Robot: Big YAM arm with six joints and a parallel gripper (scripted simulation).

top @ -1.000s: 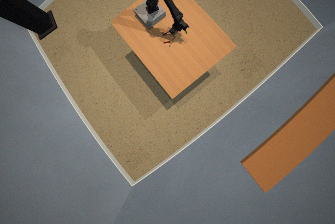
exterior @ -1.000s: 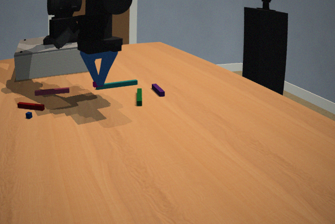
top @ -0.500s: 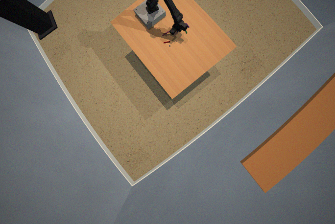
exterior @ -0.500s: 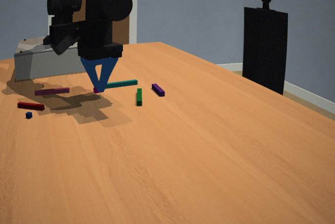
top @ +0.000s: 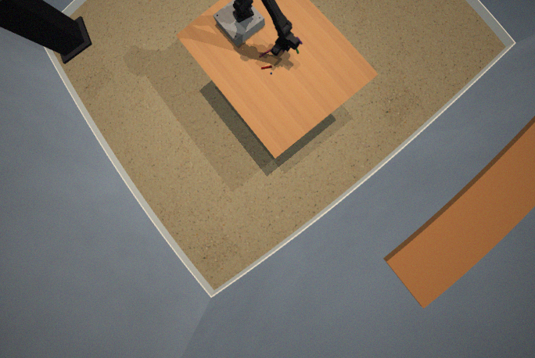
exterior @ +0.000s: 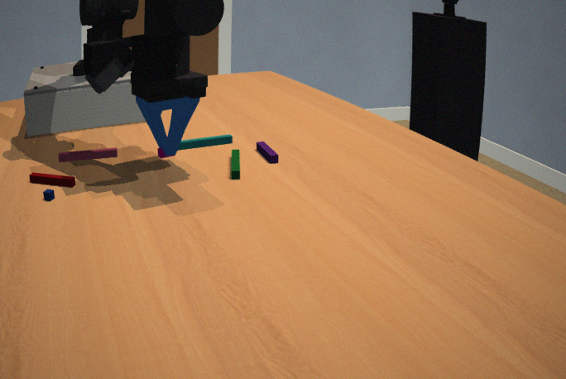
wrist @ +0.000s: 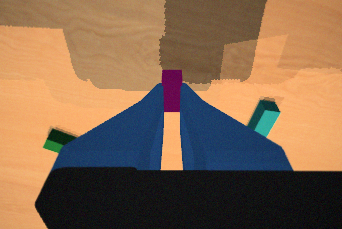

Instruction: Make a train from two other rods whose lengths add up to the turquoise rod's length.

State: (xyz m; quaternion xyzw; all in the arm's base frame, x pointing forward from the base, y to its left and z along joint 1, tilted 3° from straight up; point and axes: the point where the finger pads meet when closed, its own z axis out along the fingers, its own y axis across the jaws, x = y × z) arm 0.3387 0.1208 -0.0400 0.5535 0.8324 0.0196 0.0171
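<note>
Now: the magenta rod 10 mm below my hand. Round my hand: turquoise rod: 70 mm behind, 40 mm to the left, 20 mm below; then green rod: 80 mm to the left, 20 mm below, 20 mm ahead; then purple rod: 130 mm to the left, 20 mm below, 20 mm behind.
</note>
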